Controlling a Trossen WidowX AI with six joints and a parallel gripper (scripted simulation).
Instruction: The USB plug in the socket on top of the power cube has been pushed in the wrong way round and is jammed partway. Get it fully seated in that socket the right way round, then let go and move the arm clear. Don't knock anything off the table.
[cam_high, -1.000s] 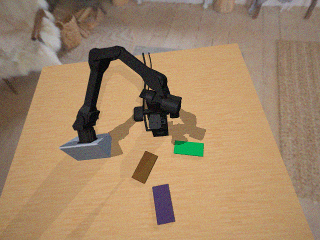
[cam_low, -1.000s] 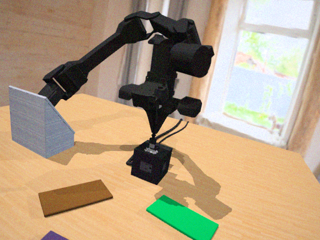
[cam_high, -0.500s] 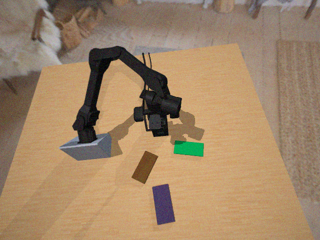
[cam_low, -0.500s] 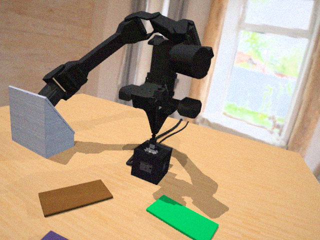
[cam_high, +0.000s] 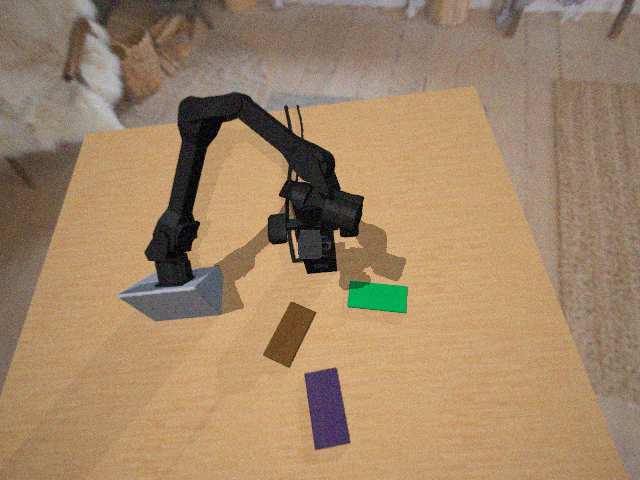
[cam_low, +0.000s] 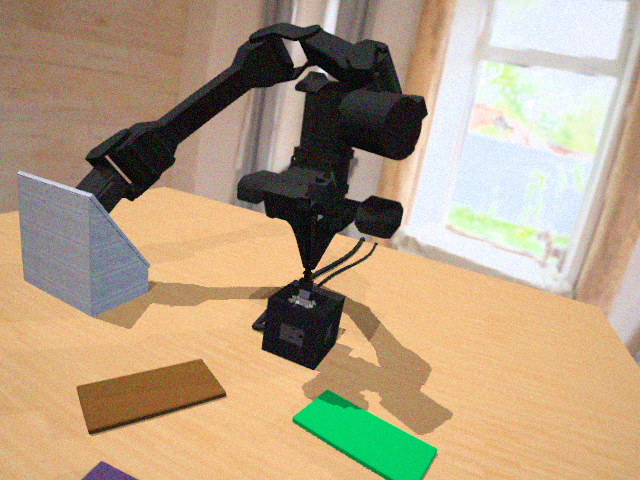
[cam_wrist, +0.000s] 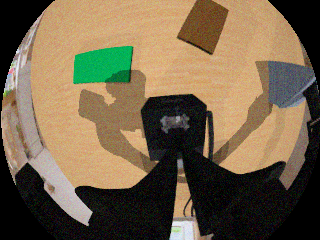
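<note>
My gripper tip is 2 cm above the grey USB plug. Round my gripper tip: green tile: 14 cm ahead, 12 cm below, 9 cm to the right; light grey socket: 5 cm below; brown tile: 18 cm to the right, 12 cm below, 7 cm behind.
</note>
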